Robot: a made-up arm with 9 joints. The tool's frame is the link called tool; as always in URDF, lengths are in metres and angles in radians.
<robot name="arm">
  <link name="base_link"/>
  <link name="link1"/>
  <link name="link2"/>
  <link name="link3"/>
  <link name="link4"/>
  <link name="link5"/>
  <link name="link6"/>
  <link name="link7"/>
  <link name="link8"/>
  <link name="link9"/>
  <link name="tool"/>
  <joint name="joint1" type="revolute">
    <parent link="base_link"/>
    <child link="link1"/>
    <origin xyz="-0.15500 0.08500 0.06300" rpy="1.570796 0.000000 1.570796"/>
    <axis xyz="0 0 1"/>
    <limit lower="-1.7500" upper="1.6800" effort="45" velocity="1.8"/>
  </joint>
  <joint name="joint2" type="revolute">
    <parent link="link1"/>
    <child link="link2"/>
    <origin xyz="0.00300 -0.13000 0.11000" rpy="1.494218 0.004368 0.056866"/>
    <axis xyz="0 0 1"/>
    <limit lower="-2.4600" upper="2.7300" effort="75" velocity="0.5"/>
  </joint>
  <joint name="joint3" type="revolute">
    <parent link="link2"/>
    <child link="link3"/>
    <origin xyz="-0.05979 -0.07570 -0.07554" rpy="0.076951 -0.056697 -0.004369"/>
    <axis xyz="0 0 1"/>
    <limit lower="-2.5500" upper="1.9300" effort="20" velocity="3.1"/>
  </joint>
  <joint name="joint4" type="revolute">
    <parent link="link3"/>
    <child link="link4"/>
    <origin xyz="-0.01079 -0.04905 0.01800" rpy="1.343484 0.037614 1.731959"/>
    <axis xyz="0 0 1"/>
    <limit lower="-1.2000" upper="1.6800" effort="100" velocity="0.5"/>
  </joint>
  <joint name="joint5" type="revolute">
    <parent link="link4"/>
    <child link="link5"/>
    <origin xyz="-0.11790 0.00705 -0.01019" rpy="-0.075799 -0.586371 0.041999"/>
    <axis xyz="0 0 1"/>
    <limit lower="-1.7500" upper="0.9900" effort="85" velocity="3"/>
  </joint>
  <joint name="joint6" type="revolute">
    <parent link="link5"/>
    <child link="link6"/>
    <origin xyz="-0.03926 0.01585 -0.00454" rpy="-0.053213 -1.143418 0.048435"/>
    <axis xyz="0 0 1"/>
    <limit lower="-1.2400" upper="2.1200" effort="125" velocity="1.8"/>
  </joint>
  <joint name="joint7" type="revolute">
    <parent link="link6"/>
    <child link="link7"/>
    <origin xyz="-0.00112 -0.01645 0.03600" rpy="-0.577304 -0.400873 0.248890"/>
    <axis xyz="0 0 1"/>
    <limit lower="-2.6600" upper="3.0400" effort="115" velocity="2.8"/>
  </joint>
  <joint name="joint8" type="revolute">
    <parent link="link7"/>
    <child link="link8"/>
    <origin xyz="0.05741 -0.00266 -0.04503" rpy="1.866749 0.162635 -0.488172"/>
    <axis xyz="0 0 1"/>
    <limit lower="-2.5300" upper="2.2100" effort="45" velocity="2.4"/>
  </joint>
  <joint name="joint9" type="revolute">
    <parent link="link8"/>
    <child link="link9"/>
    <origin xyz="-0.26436 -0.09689 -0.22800" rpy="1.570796 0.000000 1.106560"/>
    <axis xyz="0 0 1"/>
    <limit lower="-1.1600" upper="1.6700" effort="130" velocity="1.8"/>
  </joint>
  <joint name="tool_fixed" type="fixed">
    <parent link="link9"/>
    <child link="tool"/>
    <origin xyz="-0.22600 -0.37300 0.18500" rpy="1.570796 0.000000 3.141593"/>
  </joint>
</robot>
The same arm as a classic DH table. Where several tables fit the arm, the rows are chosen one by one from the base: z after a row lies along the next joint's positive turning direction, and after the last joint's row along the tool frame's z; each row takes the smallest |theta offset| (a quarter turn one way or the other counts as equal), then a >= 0, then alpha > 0; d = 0 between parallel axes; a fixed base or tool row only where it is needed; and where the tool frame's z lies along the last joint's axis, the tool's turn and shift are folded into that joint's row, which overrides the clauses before.
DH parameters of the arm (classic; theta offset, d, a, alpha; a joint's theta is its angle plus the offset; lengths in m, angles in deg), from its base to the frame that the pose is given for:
base (fixed): 90 0.063 0.085 90
joint1: 3.28 -0.055 -0.0044 85.61
joint2: -36.82 -0.9512 -0.0029 5.47
joint3: -43.83 1.033 0.0465 -76.99
joint4: 82.38 -0.2057 0.0041 33.84
joint5: 5.93 0.1895 -0.0155 65.55
joint6: -43.43 0.0924 0.0125 39.51
joint7: -68.63 -0.0702 -0.0507 -106.73
joint8: 53.67 -0.2563 0.205 -90
joint9: 0 -0.008 0.226 90
tool (fixed): 0 -0.373 0 0
Joint limits (deg, base to tool): -100.27..96.26 -140.95..156.42 -146.1..110.58 -68.75..96.26 -100.27..56.72 -71.05..121.47 -152.41..174.18 -144.96..126.62 -66.46..95.68

